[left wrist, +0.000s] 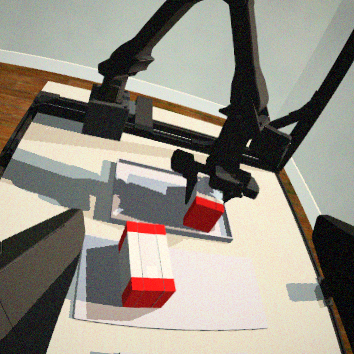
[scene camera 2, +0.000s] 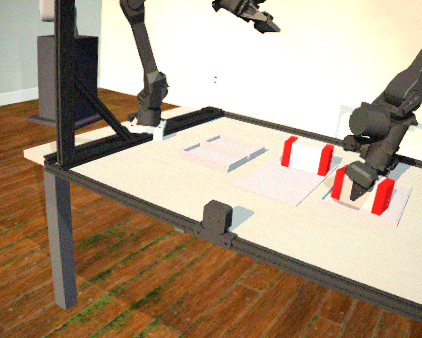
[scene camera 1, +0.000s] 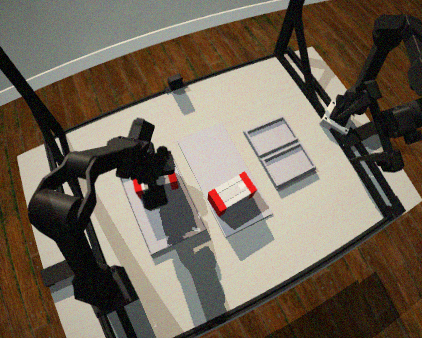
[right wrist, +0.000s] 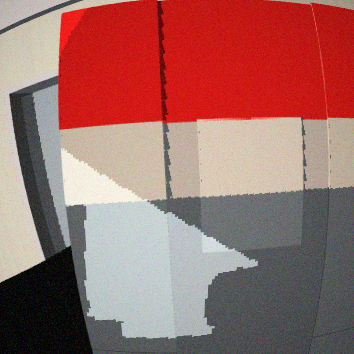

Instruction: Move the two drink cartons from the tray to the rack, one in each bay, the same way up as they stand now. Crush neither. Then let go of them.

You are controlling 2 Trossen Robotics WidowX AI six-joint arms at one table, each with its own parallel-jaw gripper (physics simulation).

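Seen in the pictures: left gripper, fingertip midpoint: (left wrist: 203, 225) (scene camera 2: 273, 25) (scene camera 1: 342, 139); right gripper, fingertip midpoint: (scene camera 2: 356, 196) (scene camera 1: 159, 182) (right wrist: 218, 222); left arm's base, link origin: (scene camera 2: 148, 123); right arm's base, link origin: (left wrist: 110, 95) (scene camera 1: 105, 291).
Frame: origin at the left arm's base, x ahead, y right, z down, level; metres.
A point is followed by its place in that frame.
One white drink carton with red ends (scene camera 1: 173, 181) {x 0.522, y 0.327, z -0.038 m} (scene camera 2: 384, 196) {x 0.569, y 0.442, z -0.017 m} (left wrist: 204, 214) {x 0.497, y 0.341, z -0.016 m} (right wrist: 235, 65) {x 0.505, y 0.351, z -0.038 m} lies on its long side in the low-walled tray (scene camera 1: 150, 227) {x 0.657, y 0.320, z 0.030 m} (left wrist: 150, 172) {x 0.667, y 0.335, z 0.030 m}. My right gripper (scene camera 2: 361, 182) (left wrist: 198, 207) {x 0.535, y 0.374, z 0.017 m} is shut on it from both sides; it fills the right wrist view and one finger is outside that view. The other carton (scene camera 1: 232, 193) {x 0.461, y 0.174, z -0.036 m} (scene camera 2: 306, 159) {x 0.444, y 0.207, z -0.002 m} (left wrist: 147, 260) {x 0.446, y 0.168, z -0.036 m} lies the same way on a flat pale board (scene camera 1: 205, 145) {x 0.350, y 0.332, z 0.032 m} (scene camera 2: 280, 182) {x 0.368, y 0.296, z 0.032 m} (left wrist: 215, 290) {x 0.366, y 0.290, z 0.032 m}. My left gripper (scene camera 2: 267, 25) {x 0.338, y 0.026, z -0.323 m} (left wrist: 203, 225) {x 0.338, y 0.026, z -0.323 m} is open and empty, high up. The two-bay rack (scene camera 1: 278, 150) {x 0.235, y 0.127, z 0.026 m} (scene camera 2: 245, 159) {x 0.288, y 0.180, z 0.023 m} holds no carton.
The board lies between the tray and the rack in scene camera 1. A black box (scene camera 1: 175, 82) {x 0.223, y 0.539, z -0.009 m} (scene camera 2: 217, 215) {x 0.212, y 0.562, z -0.005 m} is fixed at one table edge. Black frame posts (scene camera 1: 295, 30) {x -0.114, y 0.278, z -0.147 m} (scene camera 2: 65, 100) {x -0.144, y 0.323, z -0.132 m} rise beside the table. The right arm partly hides the tray in scene camera 1.
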